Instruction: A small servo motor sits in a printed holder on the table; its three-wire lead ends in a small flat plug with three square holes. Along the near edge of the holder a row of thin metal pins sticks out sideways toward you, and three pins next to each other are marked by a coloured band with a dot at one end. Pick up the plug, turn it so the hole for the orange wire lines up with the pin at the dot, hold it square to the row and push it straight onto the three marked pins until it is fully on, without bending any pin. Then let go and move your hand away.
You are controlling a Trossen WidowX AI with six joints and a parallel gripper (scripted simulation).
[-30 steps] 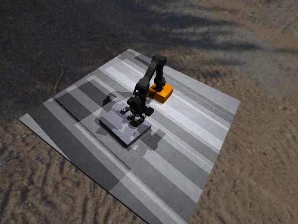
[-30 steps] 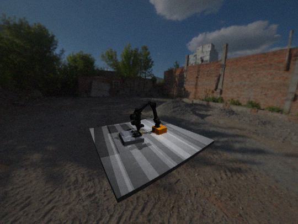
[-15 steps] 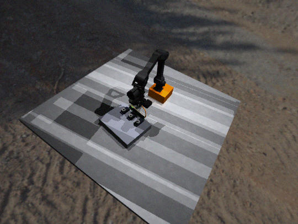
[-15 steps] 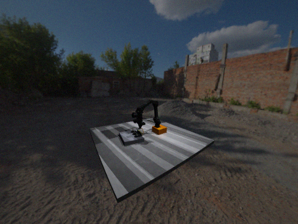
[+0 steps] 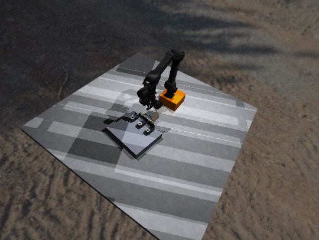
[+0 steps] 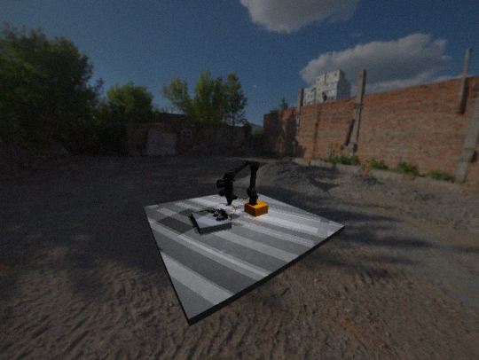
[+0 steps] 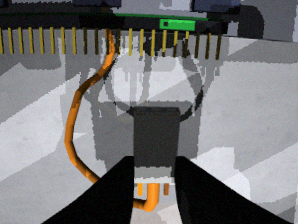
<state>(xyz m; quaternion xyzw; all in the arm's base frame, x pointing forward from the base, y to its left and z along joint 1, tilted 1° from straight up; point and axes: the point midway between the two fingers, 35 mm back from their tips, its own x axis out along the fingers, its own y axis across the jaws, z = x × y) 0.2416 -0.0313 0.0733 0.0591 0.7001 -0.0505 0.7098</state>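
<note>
The green band lies 60 mm ahead of my gripper tip, 20 mm to the right of it and 40 mm below it. From my gripper tip the other things lie so: light grey holder plate (220 mm ahead, 90 mm below).
</note>
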